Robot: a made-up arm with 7 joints. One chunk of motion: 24 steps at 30 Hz.
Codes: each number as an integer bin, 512 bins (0 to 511) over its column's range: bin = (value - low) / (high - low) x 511, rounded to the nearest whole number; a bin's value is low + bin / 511 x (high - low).
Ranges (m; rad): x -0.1..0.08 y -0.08..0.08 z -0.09..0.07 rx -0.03..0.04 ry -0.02..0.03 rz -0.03..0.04
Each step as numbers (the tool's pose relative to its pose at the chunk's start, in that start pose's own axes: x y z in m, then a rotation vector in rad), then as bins.
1 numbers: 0.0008 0.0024 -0.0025 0.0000 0.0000 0.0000
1 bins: 286 263 279 219 204 219
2 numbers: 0.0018 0.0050 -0.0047 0.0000 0.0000 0.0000
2 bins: 289 271 272 219 204 219
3 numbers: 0.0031 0.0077 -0.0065 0.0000 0.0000 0.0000
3 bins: 293 280 267 219 204 219
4 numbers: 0.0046 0.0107 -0.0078 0.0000 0.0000 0.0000
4 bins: 297 290 263 219 204 219
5 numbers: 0.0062 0.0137 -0.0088 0.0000 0.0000 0.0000
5 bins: 301 299 259 219 204 219
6 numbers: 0.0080 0.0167 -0.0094 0.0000 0.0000 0.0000
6 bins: 307 309 257 219 204 219
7 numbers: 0.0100 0.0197 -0.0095 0.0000 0.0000 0.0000
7 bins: 312 318 257 219 204 219
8 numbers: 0.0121 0.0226 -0.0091 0.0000 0.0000 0.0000
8 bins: 318 328 258 219 204 219
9 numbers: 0.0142 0.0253 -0.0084 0.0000 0.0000 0.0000
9 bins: 324 336 261 219 204 219
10 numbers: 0.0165 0.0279 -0.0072 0.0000 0.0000 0.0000
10 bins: 331 345 264 219 204 219
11 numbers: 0.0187 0.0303 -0.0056 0.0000 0.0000 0.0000
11 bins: 337 352 270 219 204 219
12 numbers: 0.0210 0.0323 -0.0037 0.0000 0.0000 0.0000
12 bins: 344 359 276 219 204 219
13 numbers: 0.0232 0.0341 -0.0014 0.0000 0.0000 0.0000
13 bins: 350 364 283 219 204 219
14 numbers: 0.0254 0.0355 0.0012 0.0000 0.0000 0.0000
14 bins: 356 369 291 219 204 219
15 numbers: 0.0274 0.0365 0.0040 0.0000 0.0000 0.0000
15 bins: 362 372 300 219 204 219
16 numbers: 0.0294 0.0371 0.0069 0.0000 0.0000 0.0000
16 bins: 367 374 309 219 204 219
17 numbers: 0.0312 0.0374 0.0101 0.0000 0.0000 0.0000
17 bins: 372 375 320 219 204 219
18 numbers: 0.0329 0.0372 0.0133 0.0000 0.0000 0.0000
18 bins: 377 374 330 219 204 219
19 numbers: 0.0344 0.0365 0.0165 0.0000 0.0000 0.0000
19 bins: 382 372 340 219 204 219
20 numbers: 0.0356 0.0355 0.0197 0.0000 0.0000 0.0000
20 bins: 385 369 350 219 204 219
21 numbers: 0.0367 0.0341 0.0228 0.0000 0.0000 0.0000
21 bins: 388 364 360 219 204 219
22 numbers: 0.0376 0.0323 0.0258 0.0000 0.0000 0.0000
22 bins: 391 359 370 219 204 219
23 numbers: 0.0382 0.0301 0.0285 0.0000 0.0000 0.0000
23 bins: 392 352 378 219 204 219
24 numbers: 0.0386 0.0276 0.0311 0.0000 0.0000 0.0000
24 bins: 393 344 387 219 204 219
